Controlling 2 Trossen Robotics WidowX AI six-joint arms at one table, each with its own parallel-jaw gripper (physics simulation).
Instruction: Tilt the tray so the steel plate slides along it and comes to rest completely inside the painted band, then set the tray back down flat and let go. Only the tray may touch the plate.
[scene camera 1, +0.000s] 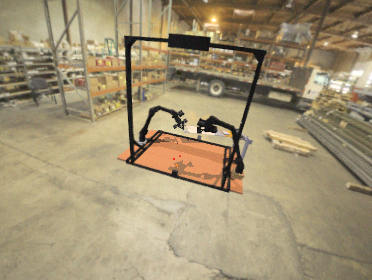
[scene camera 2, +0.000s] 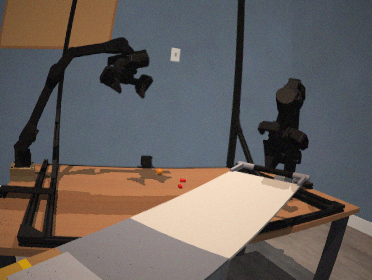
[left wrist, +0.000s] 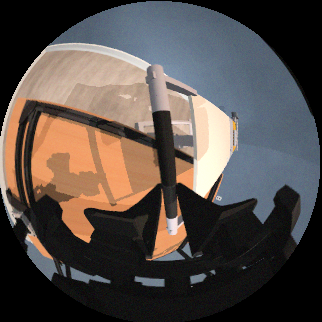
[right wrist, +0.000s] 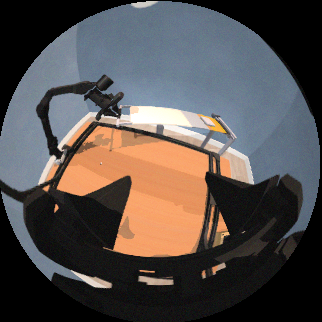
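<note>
Open and holding nothing, the right gripper appears at (scene camera 2: 132, 95) and (right wrist: 169, 177). The left gripper can be seen too, at (scene camera 2: 267, 171) and (left wrist: 168, 186), and with it a cream tray, at (scene camera 2: 209, 225) and (right wrist: 138, 114).
</note>
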